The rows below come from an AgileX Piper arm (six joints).
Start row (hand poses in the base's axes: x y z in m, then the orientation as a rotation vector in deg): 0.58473 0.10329 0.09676 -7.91 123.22 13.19
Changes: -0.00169 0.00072 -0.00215 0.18 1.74 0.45; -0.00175 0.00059 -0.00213 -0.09 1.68 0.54; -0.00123 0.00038 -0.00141 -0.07 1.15 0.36; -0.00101 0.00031 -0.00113 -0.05 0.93 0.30; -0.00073 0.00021 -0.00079 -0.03 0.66 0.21; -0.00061 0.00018 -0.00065 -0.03 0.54 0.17; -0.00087 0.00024 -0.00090 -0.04 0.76 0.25; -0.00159 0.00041 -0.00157 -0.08 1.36 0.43
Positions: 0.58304 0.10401 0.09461 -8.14 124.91 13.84; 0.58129 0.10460 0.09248 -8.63 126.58 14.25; 0.58006 0.10498 0.09107 -8.96 127.72 14.52; 0.57905 0.10529 0.08994 -9.23 128.64 14.75; 0.57832 0.10550 0.08915 -9.42 129.29 14.92; 0.57771 0.10568 0.08850 -9.58 129.83 15.05; 0.57684 0.10592 0.08760 -9.81 130.58 15.24; 0.57525 0.10633 0.08603 -10.21 131.93 15.57
